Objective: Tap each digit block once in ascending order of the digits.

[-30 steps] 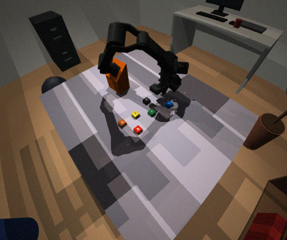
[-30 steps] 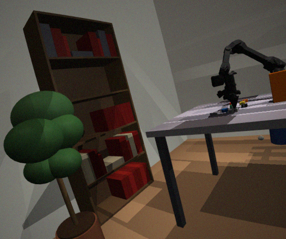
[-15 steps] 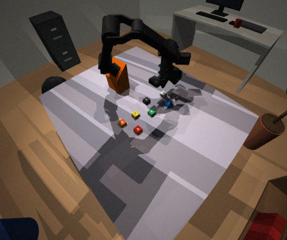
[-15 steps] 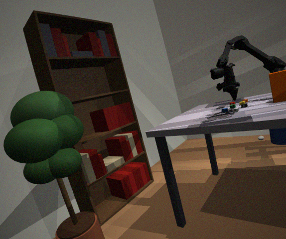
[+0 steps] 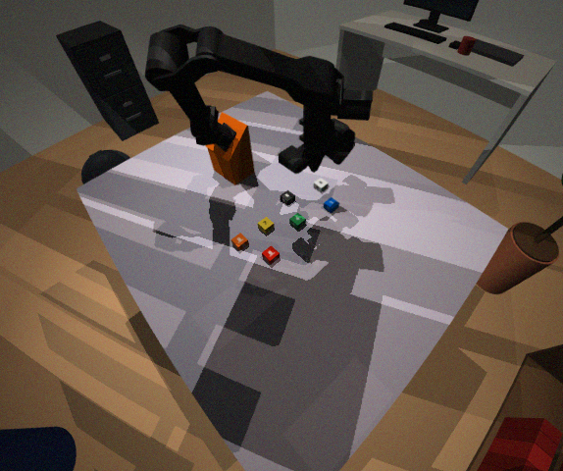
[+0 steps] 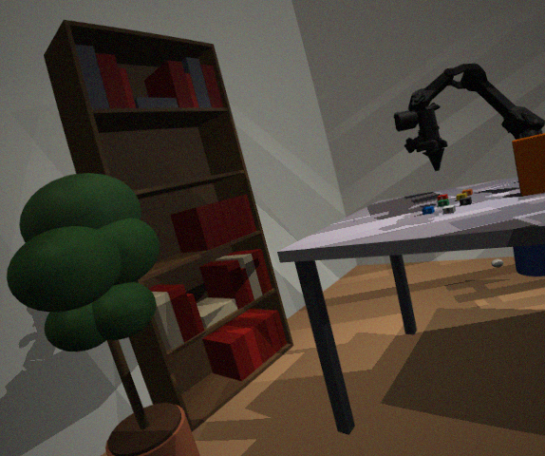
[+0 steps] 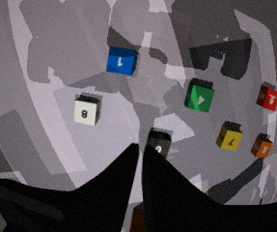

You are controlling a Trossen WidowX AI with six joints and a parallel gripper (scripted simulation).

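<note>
My gripper tip is 23 cm to the left of the orange block, 12 cm above it and 3 cm past it. The rest, counted from my gripper tip: green block (12 cm below, 7 cm to the right, 2 cm ahead); then black block (12 cm below, 6 cm behind, 4 cm to the right); then blue block (12 cm below, 4 cm to the left, 4 cm ahead).
</note>
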